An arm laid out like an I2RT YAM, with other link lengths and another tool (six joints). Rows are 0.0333 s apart.
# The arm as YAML. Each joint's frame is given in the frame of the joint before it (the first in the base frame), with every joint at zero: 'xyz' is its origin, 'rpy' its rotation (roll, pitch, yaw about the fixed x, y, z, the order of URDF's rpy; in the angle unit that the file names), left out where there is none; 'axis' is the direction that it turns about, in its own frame. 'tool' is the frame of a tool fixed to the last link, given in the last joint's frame.
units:
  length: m
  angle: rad
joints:
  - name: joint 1
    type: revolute
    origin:
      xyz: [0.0, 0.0, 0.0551]
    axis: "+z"
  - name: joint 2
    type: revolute
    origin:
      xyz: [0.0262, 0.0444, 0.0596]
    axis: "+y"
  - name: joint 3
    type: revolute
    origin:
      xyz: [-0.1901, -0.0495, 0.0]
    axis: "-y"
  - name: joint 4
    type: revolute
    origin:
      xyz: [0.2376, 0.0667, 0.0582]
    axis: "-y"
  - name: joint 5
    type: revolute
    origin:
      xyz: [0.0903, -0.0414, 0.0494]
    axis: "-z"
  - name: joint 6
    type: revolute
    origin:
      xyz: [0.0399, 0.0, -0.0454]
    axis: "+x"
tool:
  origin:
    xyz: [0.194, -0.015, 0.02]
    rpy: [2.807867, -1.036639, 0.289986]
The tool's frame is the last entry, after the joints.
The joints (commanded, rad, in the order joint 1, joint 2, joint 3, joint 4, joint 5, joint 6), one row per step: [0.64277, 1.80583, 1.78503, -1.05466, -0.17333, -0.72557]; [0.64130, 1.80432, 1.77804, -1.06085, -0.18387, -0.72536]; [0.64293, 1.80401, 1.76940, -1.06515, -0.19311, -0.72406]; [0.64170, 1.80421, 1.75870, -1.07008, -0.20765, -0.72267]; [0.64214, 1.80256, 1.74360, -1.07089, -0.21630, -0.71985]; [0.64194, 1.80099, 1.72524, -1.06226, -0.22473, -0.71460]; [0.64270, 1.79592, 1.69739, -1.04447, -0.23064, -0.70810]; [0.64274, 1.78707, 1.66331, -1.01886, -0.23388, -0.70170]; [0.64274, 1.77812, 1.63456, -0.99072, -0.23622, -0.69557]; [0.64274, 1.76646, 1.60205, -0.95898, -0.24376, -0.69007]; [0.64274, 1.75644, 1.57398, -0.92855, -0.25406, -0.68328]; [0.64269, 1.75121, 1.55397, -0.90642, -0.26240, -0.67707]
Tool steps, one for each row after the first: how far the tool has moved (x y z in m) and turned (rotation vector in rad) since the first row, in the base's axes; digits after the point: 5 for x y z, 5 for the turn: [-0.00362, -0.00058, -0.00289, 0.00052, 0.01500, 0.00330]; [-0.00803, -0.00029, -0.00668, -0.00016, 0.03058, 0.00804]; [-0.01283, -0.00050, -0.01134, 0.00112, 0.05163, 0.01210]; [-0.01715, -0.00109, -0.01645, -0.00051, 0.06892, 0.01375]; [-0.01976, -0.00092, -0.02136, 0.00190, 0.08223, 0.01256]; [-0.02200, -0.00067, -0.02718, 0.00461, 0.09218, 0.01013]; [-0.02299, -0.00066, -0.03274, 0.00860, 0.09635, 0.00601]; [-0.02232, 0.00031, -0.03578, 0.01664, 0.09354, 0.00198]; [-0.02239, 0.00223, -0.03829, 0.02974, 0.09130, 0.00100]; [-0.02245, 0.00490, -0.03979, 0.04592, 0.08998, 0.00036]; [-0.02269, 0.00686, -0.04157, 0.05757, 0.09141, -0.00085]
